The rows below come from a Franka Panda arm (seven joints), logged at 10 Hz.
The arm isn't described. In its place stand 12 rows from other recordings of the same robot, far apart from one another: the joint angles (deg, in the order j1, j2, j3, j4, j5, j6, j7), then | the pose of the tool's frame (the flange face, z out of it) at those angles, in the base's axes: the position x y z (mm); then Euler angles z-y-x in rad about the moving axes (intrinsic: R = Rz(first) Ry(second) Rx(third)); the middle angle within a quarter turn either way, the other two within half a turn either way.
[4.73 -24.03 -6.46 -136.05 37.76 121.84 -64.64] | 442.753 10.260 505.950 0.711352 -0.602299 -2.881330
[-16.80 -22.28 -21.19 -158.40 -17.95 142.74 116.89] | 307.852 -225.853 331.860 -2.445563 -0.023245 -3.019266
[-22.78 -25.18 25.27 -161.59 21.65 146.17 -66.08] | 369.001 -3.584 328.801 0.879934 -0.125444 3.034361
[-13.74 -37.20 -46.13 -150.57 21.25 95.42 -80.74] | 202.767 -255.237 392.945 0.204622 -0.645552 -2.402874
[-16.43 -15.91 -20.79 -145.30 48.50 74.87 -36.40] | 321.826 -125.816 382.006 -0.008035 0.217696 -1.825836
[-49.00 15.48 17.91 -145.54 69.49 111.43 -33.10] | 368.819 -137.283 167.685 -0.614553 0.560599 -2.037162
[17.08 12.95 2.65 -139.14 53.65 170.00 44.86] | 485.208 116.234 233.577 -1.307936 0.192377 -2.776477
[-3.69 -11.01 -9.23 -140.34 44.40 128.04 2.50] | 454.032 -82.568 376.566 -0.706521 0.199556 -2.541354
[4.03 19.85 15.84 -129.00 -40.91 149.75 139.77] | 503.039 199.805 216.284 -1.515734 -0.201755 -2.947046
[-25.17 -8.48 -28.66 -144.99 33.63 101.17 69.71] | 266.099 -274.883 304.569 -2.649332 0.669203 2.557348
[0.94 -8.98 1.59 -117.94 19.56 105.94 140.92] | 504.190 49.227 503.926 -2.540526 0.145268 2.849355
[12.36 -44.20 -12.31 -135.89 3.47 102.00 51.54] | 335.339 -13.506 592.839 -0.851199 0.061399 -2.880719
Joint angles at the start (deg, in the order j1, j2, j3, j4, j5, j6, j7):
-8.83, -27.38, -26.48, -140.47, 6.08, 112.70, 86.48
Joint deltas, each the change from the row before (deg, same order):
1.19, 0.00, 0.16, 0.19, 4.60, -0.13, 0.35
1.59, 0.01, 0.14, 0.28, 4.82, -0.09, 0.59
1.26, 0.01, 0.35, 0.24, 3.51, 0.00, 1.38
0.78, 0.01, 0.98, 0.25, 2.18, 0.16, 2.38
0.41, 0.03, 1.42, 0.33, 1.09, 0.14, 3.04
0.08, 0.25, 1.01, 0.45, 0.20, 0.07, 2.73
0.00, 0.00, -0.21, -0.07, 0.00, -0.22, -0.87
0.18, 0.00, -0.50, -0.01, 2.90, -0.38, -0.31
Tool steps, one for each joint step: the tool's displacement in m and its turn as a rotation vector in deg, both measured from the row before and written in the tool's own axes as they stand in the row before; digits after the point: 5 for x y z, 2 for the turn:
-0.01459, -0.00115, 0.00110, -0.11, -4.12, 0.83
-0.01743, -0.00102, 0.00207, -0.26, -4.31, 0.81
-0.01508, -0.00022, 0.00268, -0.32, -3.01, 1.24
-0.01482, 0.00067, 0.00292, -0.21, -1.52, 1.63
-0.01443, 0.00160, 0.00276, -0.14, -0.34, 1.80
-0.00857, 0.00024, 0.00116, 0.04, 0.34, 1.84
0.00170, 0.00009, 0.00028, -0.24, -0.06, -0.67
-0.00095, 0.00023, -0.00018, -0.65, -2.85, 1.07

